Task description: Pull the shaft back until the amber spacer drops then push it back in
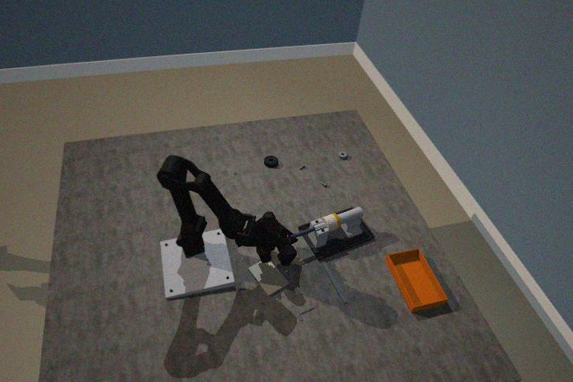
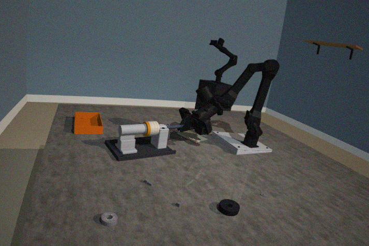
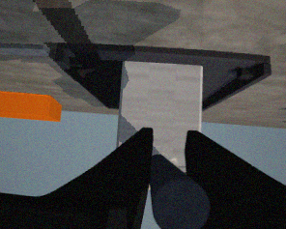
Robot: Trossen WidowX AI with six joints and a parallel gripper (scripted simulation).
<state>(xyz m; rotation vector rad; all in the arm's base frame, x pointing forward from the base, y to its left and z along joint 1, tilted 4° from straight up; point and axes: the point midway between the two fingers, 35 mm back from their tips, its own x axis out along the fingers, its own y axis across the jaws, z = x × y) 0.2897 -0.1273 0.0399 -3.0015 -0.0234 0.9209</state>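
Right now my gripper tip is 60 mm short of the dark shaft and 20 mm below it. Also, from my gripper tip: amber spacer: 150 mm ahead, 20 mm above; pale card: 130 mm behind, 60 mm to the right, 60 mm below; thin bar: 170 mm to the right, 60 mm below, 60 mm ahead.
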